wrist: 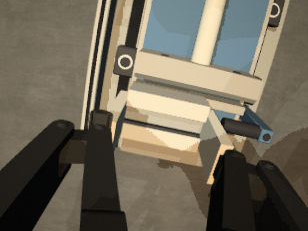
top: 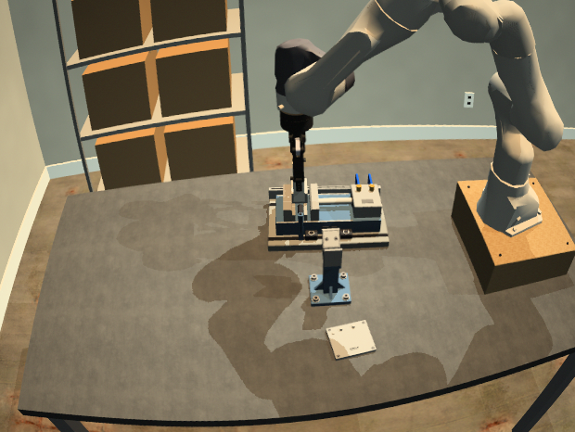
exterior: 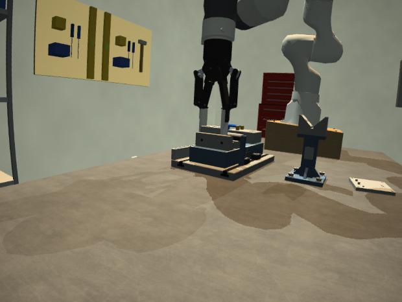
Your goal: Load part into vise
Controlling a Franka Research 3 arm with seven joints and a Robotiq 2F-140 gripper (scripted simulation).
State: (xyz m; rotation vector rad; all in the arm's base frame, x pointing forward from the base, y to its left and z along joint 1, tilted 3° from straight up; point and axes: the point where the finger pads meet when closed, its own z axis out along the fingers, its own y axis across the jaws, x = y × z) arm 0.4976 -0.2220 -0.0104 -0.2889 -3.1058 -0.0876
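Right now the part is 2 cm below my hand. The rest, counted from my hand: fixed jaw: 5 cm below, 3 cm ahead, 1 cm to the left; then moving jaw: 5 cm below, 3 cm to the left, 3 cm behind; then work stop rod: 7 cm to the left, 3 cm below, 1 cm ahead.
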